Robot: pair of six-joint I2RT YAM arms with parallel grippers.
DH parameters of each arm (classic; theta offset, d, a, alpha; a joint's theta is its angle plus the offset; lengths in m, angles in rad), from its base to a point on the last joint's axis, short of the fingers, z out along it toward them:
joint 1: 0 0.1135 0.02 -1.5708
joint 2: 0 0 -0.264 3.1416
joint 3: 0.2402 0 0.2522 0
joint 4: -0.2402 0 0.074 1.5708
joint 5: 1.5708 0 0 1.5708
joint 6: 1.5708 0.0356 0 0
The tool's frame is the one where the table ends.
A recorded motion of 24 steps. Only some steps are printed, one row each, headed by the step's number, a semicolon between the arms.
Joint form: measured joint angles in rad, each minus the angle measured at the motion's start. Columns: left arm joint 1, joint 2, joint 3, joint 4, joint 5, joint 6; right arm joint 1, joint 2, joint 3, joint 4, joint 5, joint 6.
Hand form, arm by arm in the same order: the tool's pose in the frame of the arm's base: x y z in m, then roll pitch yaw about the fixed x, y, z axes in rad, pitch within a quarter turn. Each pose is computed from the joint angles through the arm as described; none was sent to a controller.
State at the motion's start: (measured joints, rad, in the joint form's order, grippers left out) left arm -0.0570 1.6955 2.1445 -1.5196 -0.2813 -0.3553; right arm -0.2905 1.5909 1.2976 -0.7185 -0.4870 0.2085
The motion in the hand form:
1: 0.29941 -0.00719 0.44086 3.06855 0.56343 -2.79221; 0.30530 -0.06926 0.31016 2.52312 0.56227 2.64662
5: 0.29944 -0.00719 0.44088 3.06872 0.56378 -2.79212; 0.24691 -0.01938 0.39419 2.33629 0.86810 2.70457
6: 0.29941 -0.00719 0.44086 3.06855 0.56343 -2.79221; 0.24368 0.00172 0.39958 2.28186 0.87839 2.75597
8: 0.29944 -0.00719 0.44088 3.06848 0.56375 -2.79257; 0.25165 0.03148 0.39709 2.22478 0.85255 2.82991
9: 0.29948 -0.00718 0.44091 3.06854 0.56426 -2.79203; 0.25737 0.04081 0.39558 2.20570 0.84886 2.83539
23: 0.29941 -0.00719 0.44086 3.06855 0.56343 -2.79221; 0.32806 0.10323 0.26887 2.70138 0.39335 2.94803
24: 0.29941 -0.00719 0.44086 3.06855 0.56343 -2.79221; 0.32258 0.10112 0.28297 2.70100 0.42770 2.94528
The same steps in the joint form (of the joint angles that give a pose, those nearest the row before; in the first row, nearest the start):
1: 0.0000 0.0000 0.0000 -0.0004 0.0000 0.0000; 0.0137 -0.1140 0.0034 -0.0034 -0.0046 0.0007
5: 0.0000 0.0000 -0.0001 0.0000 0.0000 0.0000; 0.1335 -0.3933 0.0263 0.0278 -0.0916 0.0065
6: 0.0000 0.0000 0.0000 -0.0004 0.0000 0.0000; 0.2144 -0.4093 0.0263 0.0450 -0.1179 0.0301
8: 0.0000 0.0000 -0.0001 0.0000 0.0000 0.0004; 0.3326 -0.3811 0.0259 0.0881 -0.1389 0.0767
9: 0.0000 0.0000 0.0000 0.0004 -0.0004 0.0000; 0.3685 -0.3628 0.0256 0.1217 -0.1312 0.1003
23: 0.0000 0.0000 0.0000 -0.0004 0.0000 0.0000; 0.5726 0.0404 0.0340 -0.0103 0.2651 0.2399
24: 0.0000 0.0000 0.0000 -0.0004 0.0000 0.0000; 0.5726 0.0061 0.0477 -0.0290 0.2796 0.2338

